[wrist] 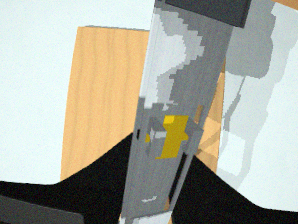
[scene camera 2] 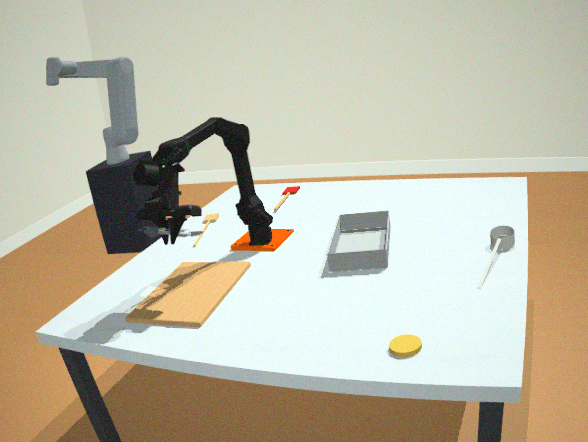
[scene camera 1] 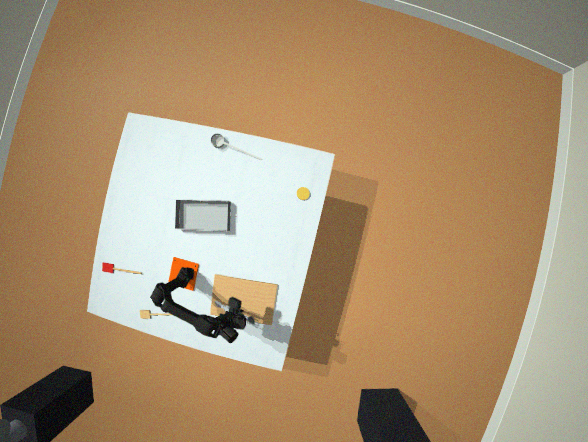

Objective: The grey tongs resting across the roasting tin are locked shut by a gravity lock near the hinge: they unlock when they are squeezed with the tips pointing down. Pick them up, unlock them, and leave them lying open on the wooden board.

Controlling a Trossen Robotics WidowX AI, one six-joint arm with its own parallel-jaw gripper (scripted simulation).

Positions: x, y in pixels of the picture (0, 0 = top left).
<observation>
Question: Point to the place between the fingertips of my gripper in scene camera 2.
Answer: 169, 244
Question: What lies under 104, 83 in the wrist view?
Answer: A wooden board.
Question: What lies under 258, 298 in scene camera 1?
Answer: A wooden board.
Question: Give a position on a grey roasting tin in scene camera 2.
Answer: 360, 241
</observation>
